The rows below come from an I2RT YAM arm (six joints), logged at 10 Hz.
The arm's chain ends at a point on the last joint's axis. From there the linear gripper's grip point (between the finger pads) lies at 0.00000 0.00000 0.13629 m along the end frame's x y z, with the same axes.
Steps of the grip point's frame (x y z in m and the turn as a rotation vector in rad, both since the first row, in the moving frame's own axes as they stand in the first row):
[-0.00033, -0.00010, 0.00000, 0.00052, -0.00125, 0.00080]
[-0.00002, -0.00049, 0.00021, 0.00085, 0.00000, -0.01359]
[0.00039, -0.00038, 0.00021, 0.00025, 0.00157, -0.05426]
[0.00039, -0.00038, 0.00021, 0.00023, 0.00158, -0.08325]
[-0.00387, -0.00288, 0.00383, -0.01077, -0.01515, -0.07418]
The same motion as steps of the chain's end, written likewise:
[-0.00016, -0.00003, 0.00000, 0.00052, -0.00125, 0.00080]
[-0.00002, -0.00037, 0.00021, 0.00085, 0.00000, -0.01359]
[0.00018, -0.00034, 0.00021, 0.00025, 0.00157, -0.05426]
[0.00018, -0.00034, 0.00021, 0.00023, 0.00158, -0.08325]
[-0.00186, -0.00442, 0.00385, -0.01077, -0.01515, -0.07418]

